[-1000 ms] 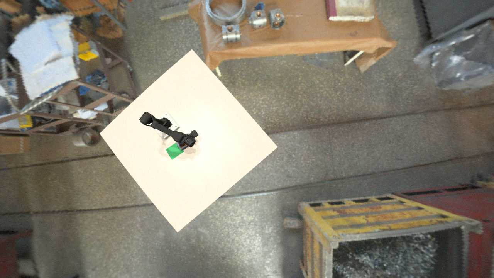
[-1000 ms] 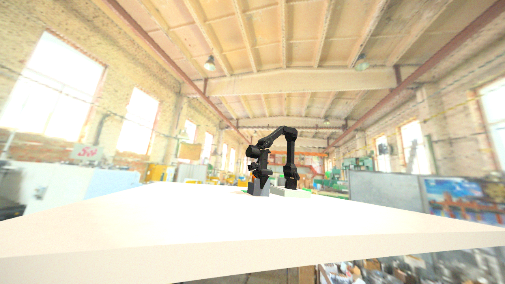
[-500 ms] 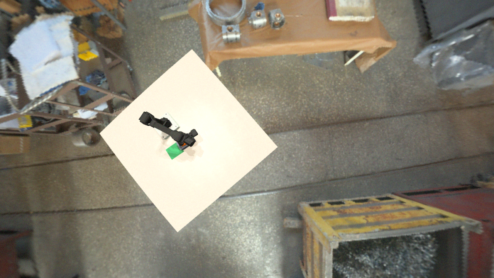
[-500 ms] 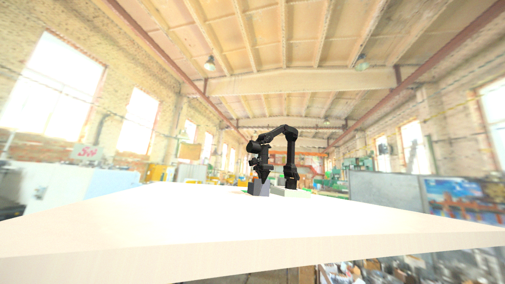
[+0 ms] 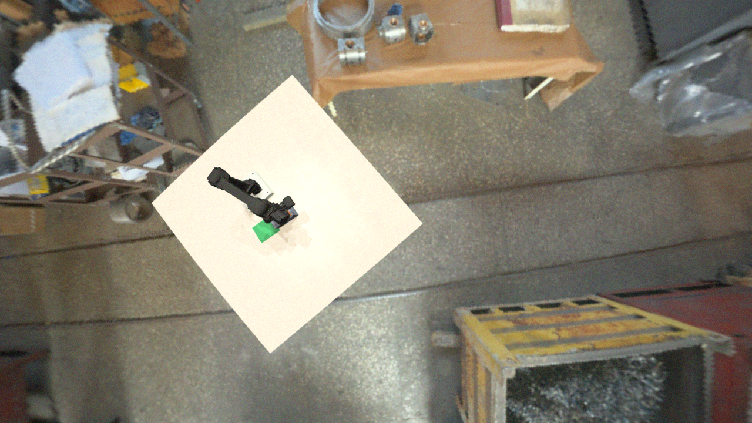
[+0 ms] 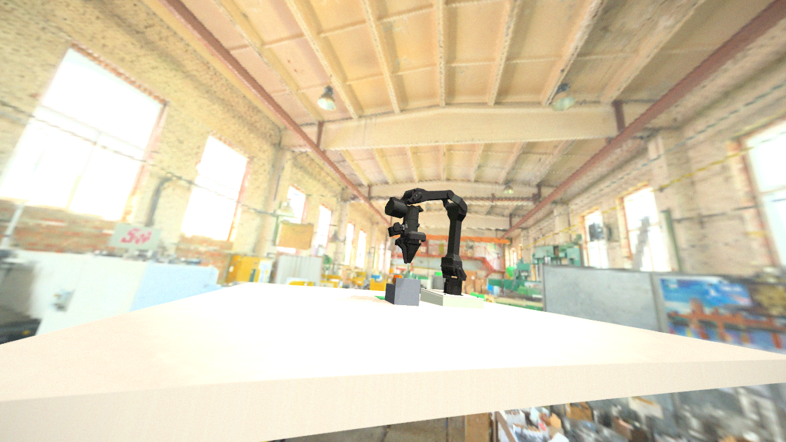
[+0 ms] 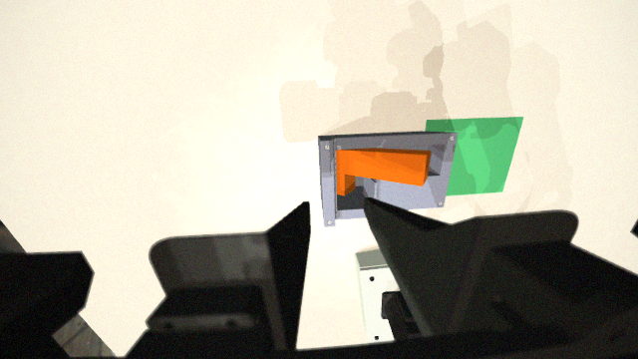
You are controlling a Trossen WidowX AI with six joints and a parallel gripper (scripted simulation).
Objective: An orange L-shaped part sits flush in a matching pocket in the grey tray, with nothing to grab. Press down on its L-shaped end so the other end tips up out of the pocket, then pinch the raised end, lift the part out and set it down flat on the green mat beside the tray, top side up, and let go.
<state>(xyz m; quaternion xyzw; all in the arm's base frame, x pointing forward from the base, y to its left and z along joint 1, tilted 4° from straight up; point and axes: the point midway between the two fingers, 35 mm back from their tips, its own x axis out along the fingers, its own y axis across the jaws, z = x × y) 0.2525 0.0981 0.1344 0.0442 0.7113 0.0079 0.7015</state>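
My gripper tip is now 10 mm past the orange L-shaped part, 40 mm to the left of it and 100 mm above it. Round my gripper tip: green mat: 20 mm behind, 220 mm to the right, 160 mm below.
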